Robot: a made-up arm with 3 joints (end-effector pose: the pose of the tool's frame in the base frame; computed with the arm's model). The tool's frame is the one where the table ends.
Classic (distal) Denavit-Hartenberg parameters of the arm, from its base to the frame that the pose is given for. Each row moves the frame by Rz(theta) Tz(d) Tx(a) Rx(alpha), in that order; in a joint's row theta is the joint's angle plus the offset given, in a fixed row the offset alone. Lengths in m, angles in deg.
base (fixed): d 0.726  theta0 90  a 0.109  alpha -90
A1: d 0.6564  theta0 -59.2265  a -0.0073  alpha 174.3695
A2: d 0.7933  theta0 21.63  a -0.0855  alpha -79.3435
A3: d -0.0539  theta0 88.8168  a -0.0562  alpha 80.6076
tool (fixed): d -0.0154  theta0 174.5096  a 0  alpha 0
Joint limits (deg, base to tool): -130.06..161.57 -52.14..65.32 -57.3..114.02
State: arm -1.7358 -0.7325 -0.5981
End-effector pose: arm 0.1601 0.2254 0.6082 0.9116 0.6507 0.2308
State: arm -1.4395 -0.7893 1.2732
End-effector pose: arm 0.1581 0.1366 0.6550 0.6927 -1.2031 -0.2001
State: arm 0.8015 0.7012 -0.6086
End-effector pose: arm 0.1726 0.1097 0.6607 -0.1715 0.5505 -0.0784
Working (the frame after each row of the table, in the pose's form):
after base (fixed): 0.0000 0.1090 0.7260 -1.2092 -1.2092 1.2092
after A1: -0.6564 0.1019 0.7243 1.3072 1.0091 1.4130
after A2: 0.1405 0.0619 0.7178 1.0799 -0.9812 1.4823
after A3: 0.1807 0.1119 0.6736 -0.8603 -0.2234 -2.9980

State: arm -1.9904 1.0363 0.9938
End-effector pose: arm 0.1715 0.0584 0.7074 -2.7002 0.4512 1.4943
Working (the frame after each row of the table, in the pose's form):
after base (fixed): 0.0000 0.1090 0.7260 -1.2092 -1.2092 1.2092
after A1: -0.6564 0.1162 0.7251 -1.3664 1.2281 -1.2519
after A2: 0.1414 0.1303 0.7297 -1.2349 1.5492 0.9767
after A3: 0.1588 0.0608 0.6991 -0.4539 -2.0936 0.0283

